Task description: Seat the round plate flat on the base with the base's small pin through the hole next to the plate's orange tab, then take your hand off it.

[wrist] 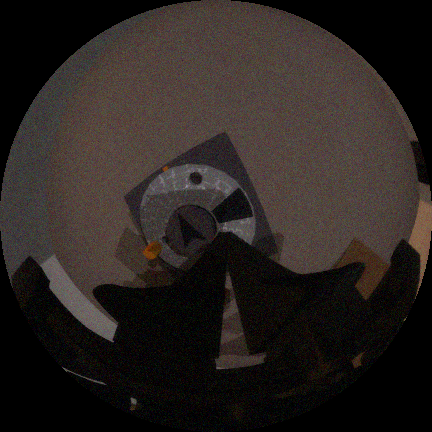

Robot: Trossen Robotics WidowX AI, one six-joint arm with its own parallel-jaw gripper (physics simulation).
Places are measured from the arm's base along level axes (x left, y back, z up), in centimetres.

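Pixels of known places: gripper, fingertip midpoint: (224,237).
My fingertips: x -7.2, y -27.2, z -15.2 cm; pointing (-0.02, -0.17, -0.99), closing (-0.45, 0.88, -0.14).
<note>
Behind a point stands the place of what it marks.
The round grey plate (160,205) @(y -33.0, x -6.2, z -17.2 cm) lies over the dark square base (220,150) @(y -30.4, x -12.5, z -18.5 cm) near the middle of the wrist view and looks flat. Its orange tab (152,250) @(y -32.1, x -2.3, z -16.1 cm) points to the lower left, with a small dark hole (165,240) @(y -31.7, x -2.7, z -18.0 cm) beside it; whether a pin is in that hole I cannot tell. The plate also has a hole at its top and a black wedge at its right. A small orange mark (165,169) @(y -34.2, x -9.0, z -18.4 cm) shows at the base's upper left edge. My gripper (224,237) @(y -27.2, x -7.2, z -15.2 cm) is shut and empty, its tips overlapping the plate's lower right part and hiding some of it.
A brown block (372,270) @(y -7.2, x -11.4, z -14.0 cm) stands at the right, partly behind the gripper. A pale strip (80,300) shows at the lower left. Shadows fall on the table (225,75) @(y -34.6, x -22.3, z -20.9 cm) left of and below the base.
</note>
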